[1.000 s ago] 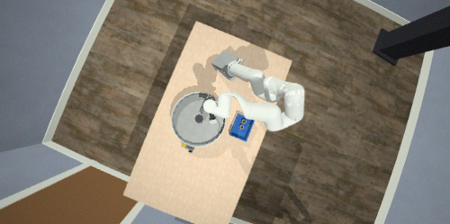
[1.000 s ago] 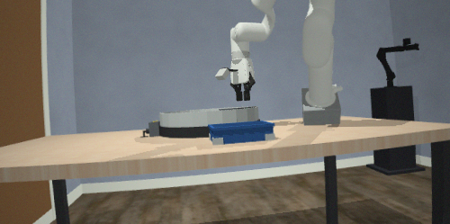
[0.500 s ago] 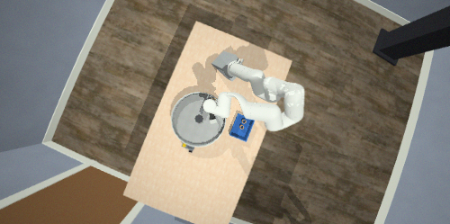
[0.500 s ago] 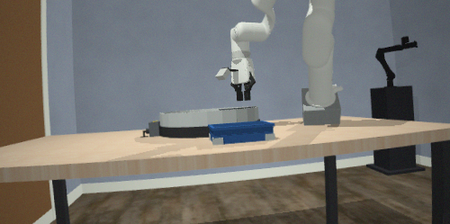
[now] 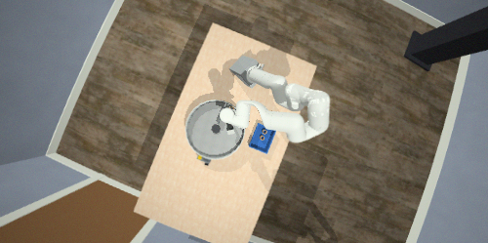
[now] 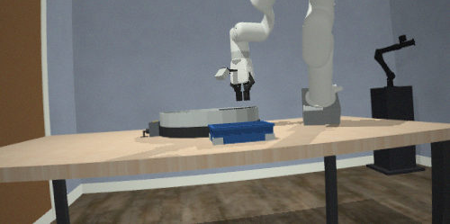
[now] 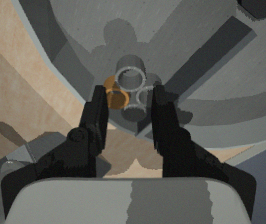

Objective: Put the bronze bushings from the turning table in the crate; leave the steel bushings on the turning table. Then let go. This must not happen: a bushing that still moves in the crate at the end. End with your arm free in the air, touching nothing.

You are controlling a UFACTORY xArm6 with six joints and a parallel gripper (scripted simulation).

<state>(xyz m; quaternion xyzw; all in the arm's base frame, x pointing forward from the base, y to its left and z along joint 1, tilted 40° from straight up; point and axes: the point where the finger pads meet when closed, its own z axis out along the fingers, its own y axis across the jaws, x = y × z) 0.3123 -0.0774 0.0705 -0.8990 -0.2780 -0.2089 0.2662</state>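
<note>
The grey turning table is 140 mm ahead of my hand, 90 mm below it and 40 mm to the right of it. From my hand the other things lie so: blue crate 290 mm to the left, 120 mm below, 50 mm ahead.
</note>
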